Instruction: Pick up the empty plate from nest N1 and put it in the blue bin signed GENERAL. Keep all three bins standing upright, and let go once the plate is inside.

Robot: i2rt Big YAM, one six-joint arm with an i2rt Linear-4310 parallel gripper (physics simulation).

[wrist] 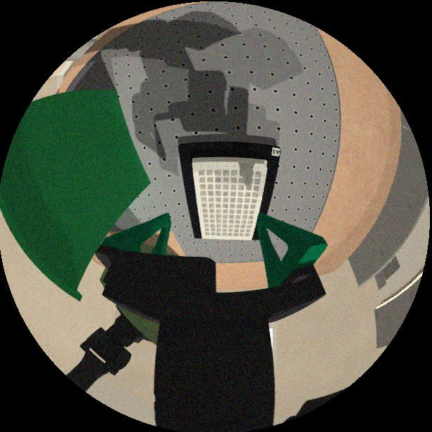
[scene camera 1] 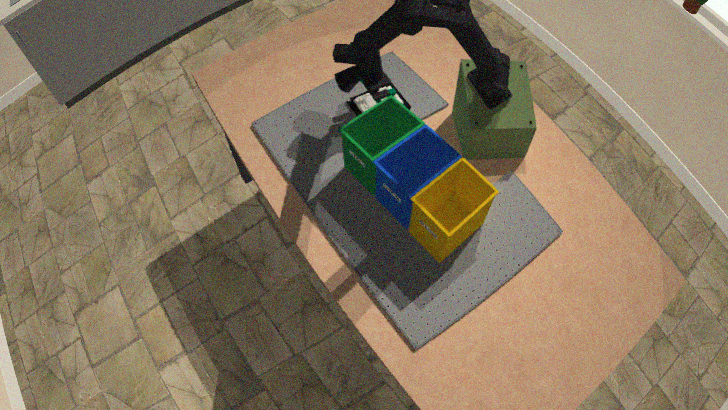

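Pixels of known places: gripper, fingertip midpoint: [scene camera 1: 377,98]; arm's base, link origin: [scene camera 1: 489,85].
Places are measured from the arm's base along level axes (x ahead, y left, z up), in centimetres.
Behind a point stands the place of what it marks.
The white gridded plate [scene camera 1: 363,103] @[x 28.3, y -22.6, z -17.5 cm] [wrist: 229,200] lies in a black nest frame [scene camera 1: 405,99] @[x 14.9, y -19.9, z -20.2 cm] [wrist: 228,150] on the grey perforated board, beside the green bin. In the wrist view the nest's small label is at its far right corner. My gripper [wrist: 213,217] is open and empty, its green fingers wide apart, low above the near end of the plate. In the scene view the arm and the green bin hide part of the plate. The blue bin [scene camera 1: 420,155] @[x 24.7, y 3.5, z -14.6 cm] stands upright between the green bin [scene camera 1: 359,165] @[x 41.7, y 0.3, z -11.3 cm] [wrist: 75,150] and the yellow bin [scene camera 1: 453,196] @[x 21.4, y 16.5, z -19.8 cm].
The green bin's wall rises close to the left of the fingers in the wrist view. The perforated board [scene camera 1: 489,285] @[x 26.7, y 43.6, z -20.1 cm] [wrist: 305,150] lies on the tan table [scene camera 1: 601,285] @[x -4.6, y 63.5, z -21.4 cm] [wrist: 365,130]. The arm's green base block [scene camera 1: 494,142] @[x 3.6, y 10.6, z -12.6 cm] stands behind the bins. A grey cabinet [scene camera 1: 117,40] stands beyond the table.
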